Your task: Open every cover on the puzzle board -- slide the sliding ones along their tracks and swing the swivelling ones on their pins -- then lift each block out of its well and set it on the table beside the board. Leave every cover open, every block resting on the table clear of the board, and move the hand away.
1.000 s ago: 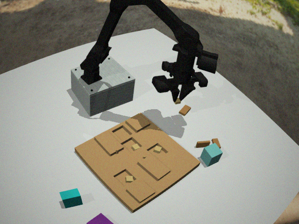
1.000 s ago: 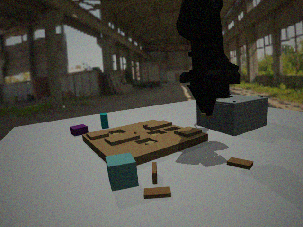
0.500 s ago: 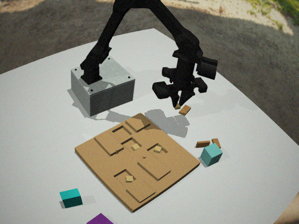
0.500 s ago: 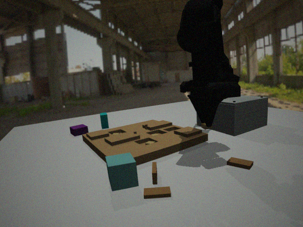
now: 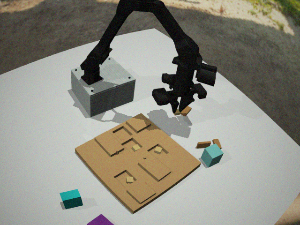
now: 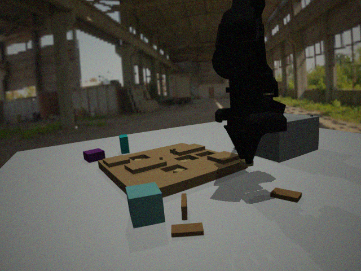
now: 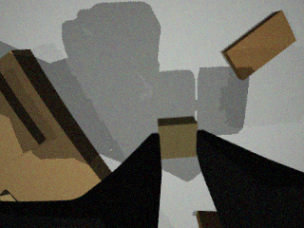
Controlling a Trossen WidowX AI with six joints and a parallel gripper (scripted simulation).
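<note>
My gripper tip is now 220 mm to the left of the tan puzzle board, 60 mm short of it and 30 mm above it. The rest, counted from my gripper tip: teal block: 500 mm to the right, 70 mm ahead, 30 mm below; then brown slab: 80 mm to the left, 50 mm below, 20 mm behind; then teal cube: 210 mm ahead, 30 mm to the right, 30 mm below.
</note>
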